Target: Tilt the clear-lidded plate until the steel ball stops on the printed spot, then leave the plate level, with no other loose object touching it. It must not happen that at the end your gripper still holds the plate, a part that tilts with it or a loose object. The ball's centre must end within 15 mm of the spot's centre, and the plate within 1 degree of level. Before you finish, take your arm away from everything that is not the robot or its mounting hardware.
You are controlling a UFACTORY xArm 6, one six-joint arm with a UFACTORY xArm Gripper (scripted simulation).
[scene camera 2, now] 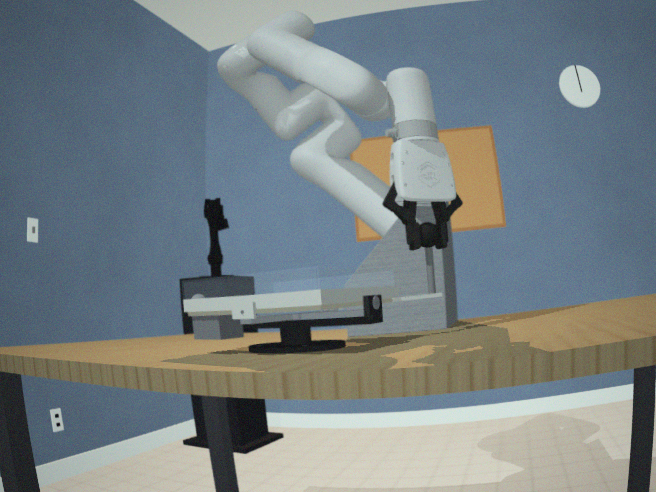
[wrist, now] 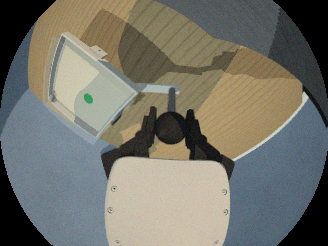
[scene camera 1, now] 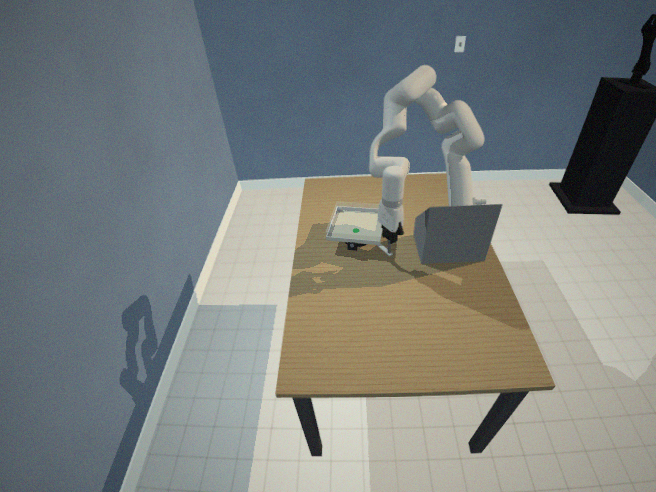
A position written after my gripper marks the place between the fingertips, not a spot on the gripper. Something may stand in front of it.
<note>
I see my gripper (scene camera 2: 428, 248) and a clear-lidded plate (scene camera 2: 215, 304).
My gripper is seen too in the wrist view (wrist: 171, 115) and in scene camera 1 (scene camera 1: 389, 239). The clear-lidded plate shows as well in the wrist view (wrist: 84, 91) and in scene camera 1 (scene camera 1: 355, 222).
</note>
